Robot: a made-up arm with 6 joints. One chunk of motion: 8 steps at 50 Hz.
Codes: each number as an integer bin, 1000 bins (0 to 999) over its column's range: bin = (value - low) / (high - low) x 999, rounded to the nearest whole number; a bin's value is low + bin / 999 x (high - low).
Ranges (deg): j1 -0.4..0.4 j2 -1.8..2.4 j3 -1.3..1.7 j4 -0.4..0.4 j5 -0.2..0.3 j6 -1..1
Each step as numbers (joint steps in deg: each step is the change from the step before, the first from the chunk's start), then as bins.
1 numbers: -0.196 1.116 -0.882 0.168 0.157 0.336
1 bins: 255 694 139 709 713 667
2 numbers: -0.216 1.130 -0.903 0.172 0.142 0.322
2 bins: 230 697 132 714 683 660
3 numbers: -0.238 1.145 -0.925 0.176 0.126 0.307
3 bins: 202 700 125 719 651 653
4 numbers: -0.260 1.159 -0.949 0.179 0.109 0.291
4 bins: 175 704 117 723 617 645
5 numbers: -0.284 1.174 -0.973 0.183 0.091 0.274
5 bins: 145 707 109 728 581 636
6 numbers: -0.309 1.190 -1.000 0.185 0.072 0.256
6 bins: 114 711 100 731 543 627
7 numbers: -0.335 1.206 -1.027 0.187 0.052 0.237
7 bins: 81 715 91 733 503 618
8 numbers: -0.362 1.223 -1.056 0.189 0.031 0.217
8 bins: 47 719 81 736 462 608
